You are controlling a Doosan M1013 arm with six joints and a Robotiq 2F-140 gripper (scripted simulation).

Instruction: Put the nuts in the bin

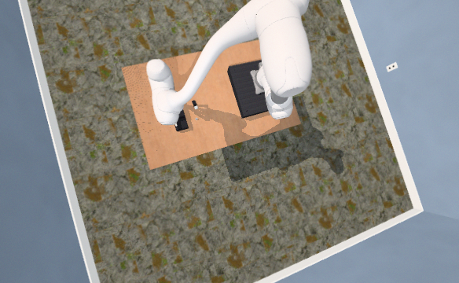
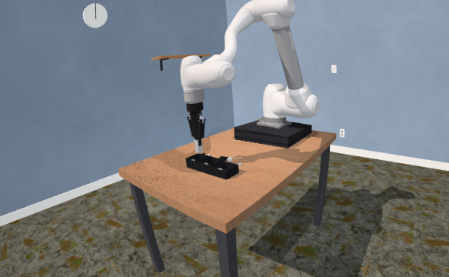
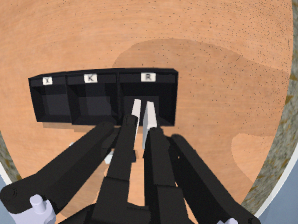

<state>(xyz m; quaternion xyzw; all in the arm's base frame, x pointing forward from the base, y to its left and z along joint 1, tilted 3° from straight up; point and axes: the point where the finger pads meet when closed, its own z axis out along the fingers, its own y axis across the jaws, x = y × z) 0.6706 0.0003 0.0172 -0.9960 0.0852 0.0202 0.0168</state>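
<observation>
The black bin row is 8 cm to the left of my hand and 8 cm below it. Also, from my hand: white piece (12 cm behind, 7 cm to the right, 10 cm below); pale nut (11 cm behind, 15 cm to the left, 10 cm below).
</observation>
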